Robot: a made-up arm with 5 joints.
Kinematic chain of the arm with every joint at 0, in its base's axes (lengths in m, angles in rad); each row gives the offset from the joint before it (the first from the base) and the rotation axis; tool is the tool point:
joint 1: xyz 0 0 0.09 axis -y
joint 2: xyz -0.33 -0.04 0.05 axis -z
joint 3: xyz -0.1 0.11 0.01 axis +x
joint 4: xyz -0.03 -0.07 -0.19 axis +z
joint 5: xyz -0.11 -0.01 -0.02 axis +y
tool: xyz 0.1 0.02 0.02
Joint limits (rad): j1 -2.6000..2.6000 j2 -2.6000..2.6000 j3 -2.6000..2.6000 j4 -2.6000..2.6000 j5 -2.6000..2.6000
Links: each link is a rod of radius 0.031 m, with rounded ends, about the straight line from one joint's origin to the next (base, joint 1, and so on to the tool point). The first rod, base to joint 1, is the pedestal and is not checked.
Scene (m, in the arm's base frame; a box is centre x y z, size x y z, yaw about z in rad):
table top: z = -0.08
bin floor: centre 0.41 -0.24 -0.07 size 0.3 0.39 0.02 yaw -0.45
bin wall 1: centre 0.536 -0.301 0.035 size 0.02 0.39 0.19 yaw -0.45
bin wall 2: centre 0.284 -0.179 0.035 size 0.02 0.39 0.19 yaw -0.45
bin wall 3: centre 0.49 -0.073 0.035 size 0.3 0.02 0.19 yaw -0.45
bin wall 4: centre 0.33 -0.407 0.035 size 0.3 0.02 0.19 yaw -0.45
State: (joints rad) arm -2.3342 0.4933 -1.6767 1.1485 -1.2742
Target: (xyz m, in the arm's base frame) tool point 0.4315 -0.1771 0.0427
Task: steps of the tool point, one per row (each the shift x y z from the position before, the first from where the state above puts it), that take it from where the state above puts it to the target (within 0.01 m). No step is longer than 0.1 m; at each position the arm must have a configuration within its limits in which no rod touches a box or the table.
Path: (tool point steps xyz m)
1: 0.0193 -0.0604 0.0161
2: -0.0024 -0.0701 -0.0021
3: -0.0285 -0.0650 -0.0226
4: -0.0530 -0.0433 -0.0393
5: 0.0102 -0.0005 -0.0953
6: -0.0102 0.0005 -0.0933

